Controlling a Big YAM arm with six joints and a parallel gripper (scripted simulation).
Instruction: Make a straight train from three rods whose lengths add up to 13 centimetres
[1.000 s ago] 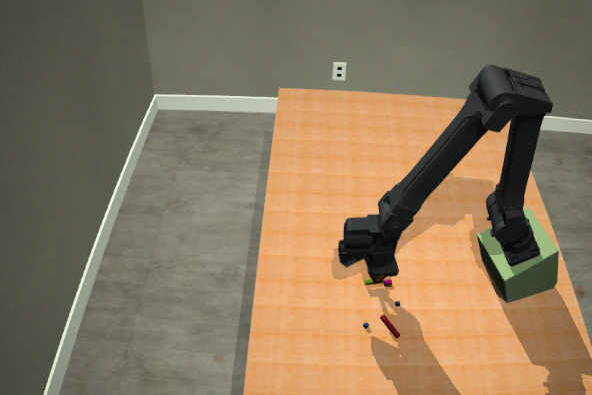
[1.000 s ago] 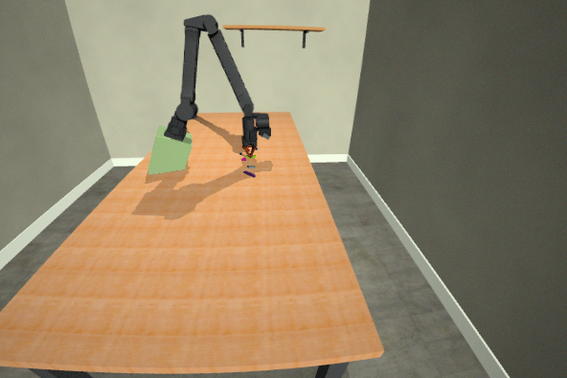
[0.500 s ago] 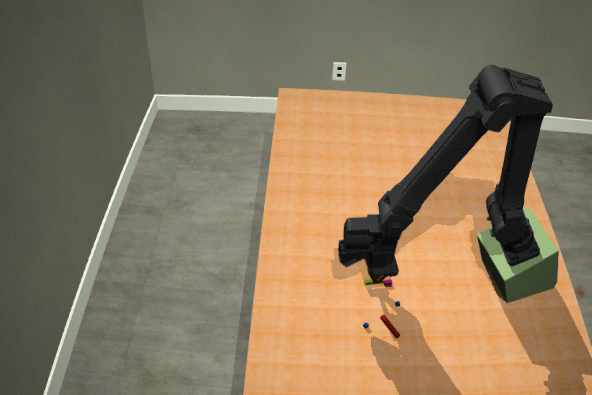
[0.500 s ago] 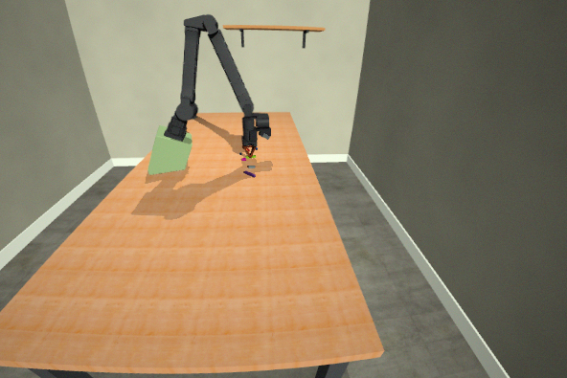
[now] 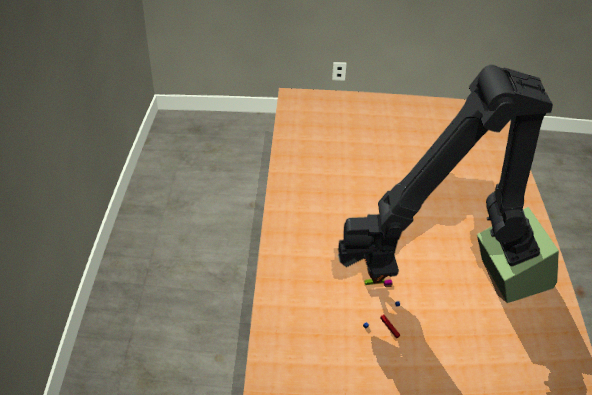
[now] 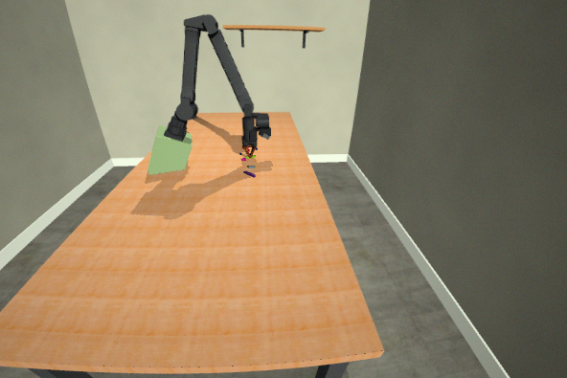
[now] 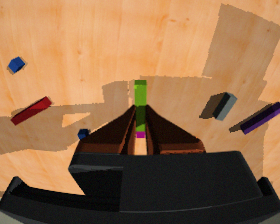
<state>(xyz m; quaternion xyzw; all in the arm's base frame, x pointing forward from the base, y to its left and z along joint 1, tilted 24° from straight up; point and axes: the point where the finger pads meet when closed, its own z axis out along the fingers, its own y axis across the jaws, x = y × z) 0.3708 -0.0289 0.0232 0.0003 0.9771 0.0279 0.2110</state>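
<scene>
Right now my hand is 10 mm above the lime rod. Also, from my hand: magenta rod: 30 mm behind, 20 mm below; red rod: 10 mm behind, 130 mm to the left, 20 mm below; grey rod: 90 mm to the right, 20 mm below.
</scene>
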